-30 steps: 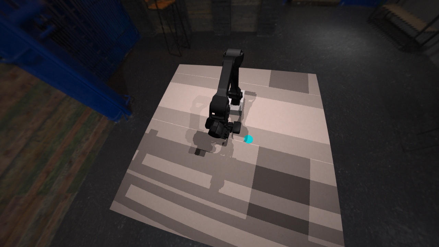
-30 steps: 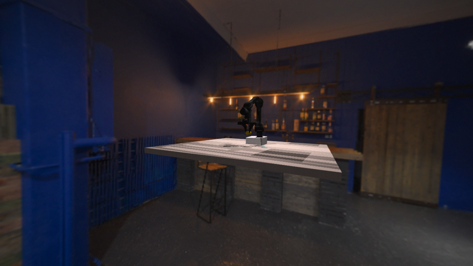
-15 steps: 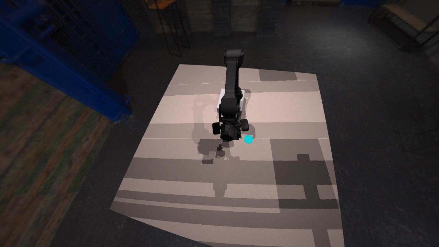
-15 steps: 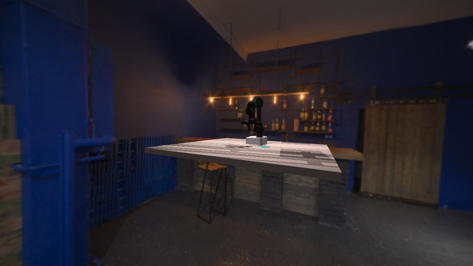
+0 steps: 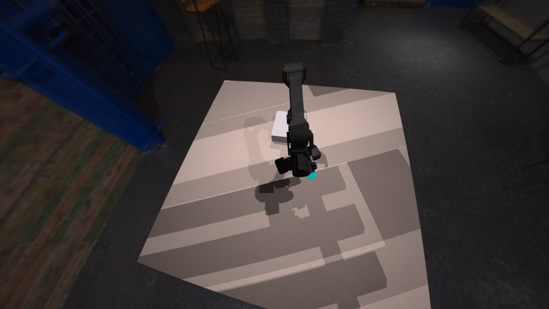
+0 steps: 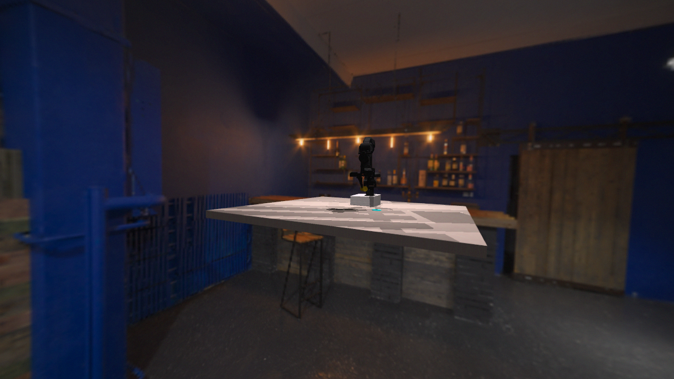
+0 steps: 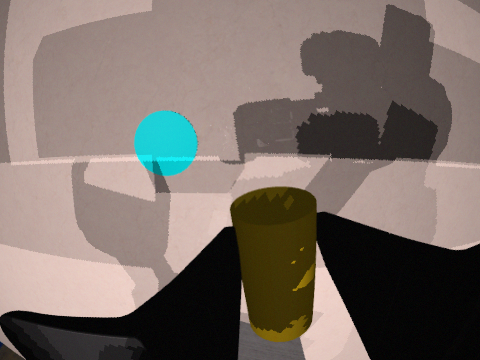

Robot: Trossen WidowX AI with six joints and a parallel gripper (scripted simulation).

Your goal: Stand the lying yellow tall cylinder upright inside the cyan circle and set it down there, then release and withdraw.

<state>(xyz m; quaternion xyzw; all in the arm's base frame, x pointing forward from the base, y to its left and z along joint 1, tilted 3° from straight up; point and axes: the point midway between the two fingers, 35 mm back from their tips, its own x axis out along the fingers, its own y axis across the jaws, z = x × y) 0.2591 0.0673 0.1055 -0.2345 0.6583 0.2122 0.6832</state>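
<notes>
Now: gripper tip 20 mm past the yellow tall cylinder and 10 mm to the left of it. From my gripper tip the other things lie so: cyan circle: 30 mm behind, 70 mm to the left, 130 mm below.
</notes>
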